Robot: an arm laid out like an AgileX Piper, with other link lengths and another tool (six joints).
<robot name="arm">
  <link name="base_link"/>
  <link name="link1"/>
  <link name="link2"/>
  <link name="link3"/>
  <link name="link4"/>
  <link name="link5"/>
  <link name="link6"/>
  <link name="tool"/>
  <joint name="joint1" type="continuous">
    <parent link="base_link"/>
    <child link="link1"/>
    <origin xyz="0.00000 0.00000 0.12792"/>
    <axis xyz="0 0 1"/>
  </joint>
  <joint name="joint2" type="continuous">
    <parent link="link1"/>
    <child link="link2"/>
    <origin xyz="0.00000 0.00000 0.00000" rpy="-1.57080 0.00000 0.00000"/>
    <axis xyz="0 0 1"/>
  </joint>
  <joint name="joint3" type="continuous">
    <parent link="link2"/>
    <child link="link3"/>
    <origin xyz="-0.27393 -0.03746 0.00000"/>
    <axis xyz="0 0 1"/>
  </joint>
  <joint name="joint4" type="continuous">
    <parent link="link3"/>
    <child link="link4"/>
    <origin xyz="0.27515 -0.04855 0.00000" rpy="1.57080 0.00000 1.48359"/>
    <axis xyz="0 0 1"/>
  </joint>
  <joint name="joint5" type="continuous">
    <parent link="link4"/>
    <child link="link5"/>
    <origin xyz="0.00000 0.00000 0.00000" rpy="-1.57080 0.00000 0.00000"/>
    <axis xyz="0 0 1"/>
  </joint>
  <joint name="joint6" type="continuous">
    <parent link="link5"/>
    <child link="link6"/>
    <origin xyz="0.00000 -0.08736 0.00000" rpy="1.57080 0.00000 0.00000"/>
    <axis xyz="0 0 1"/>
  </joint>
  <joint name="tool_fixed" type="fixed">
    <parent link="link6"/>
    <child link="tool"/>
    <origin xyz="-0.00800 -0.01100 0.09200" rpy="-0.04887 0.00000 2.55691"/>
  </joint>
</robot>
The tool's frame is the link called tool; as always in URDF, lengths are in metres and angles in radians. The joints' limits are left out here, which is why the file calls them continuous.
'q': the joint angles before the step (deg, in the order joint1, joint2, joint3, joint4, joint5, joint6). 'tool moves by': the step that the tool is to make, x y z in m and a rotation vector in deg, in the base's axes. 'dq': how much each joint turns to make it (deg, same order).
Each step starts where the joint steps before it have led.
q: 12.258, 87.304, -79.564, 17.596, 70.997, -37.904
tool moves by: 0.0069, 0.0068, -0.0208, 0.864, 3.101, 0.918
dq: -0.005, 3.530, -0.015, 1.841, -0.304, -1.267
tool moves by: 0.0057, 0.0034, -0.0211, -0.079, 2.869, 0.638
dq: 0.005, 3.330, 0.010, 0.734, -0.252, -0.885
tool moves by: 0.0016, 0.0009, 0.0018, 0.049, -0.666, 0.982
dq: 0.004, 0.139, -0.447, 0.107, -0.003, -1.076
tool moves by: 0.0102, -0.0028, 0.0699, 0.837, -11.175, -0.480
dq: -0.005, -4.359, -7.064, -1.749, 0.117, 0.685
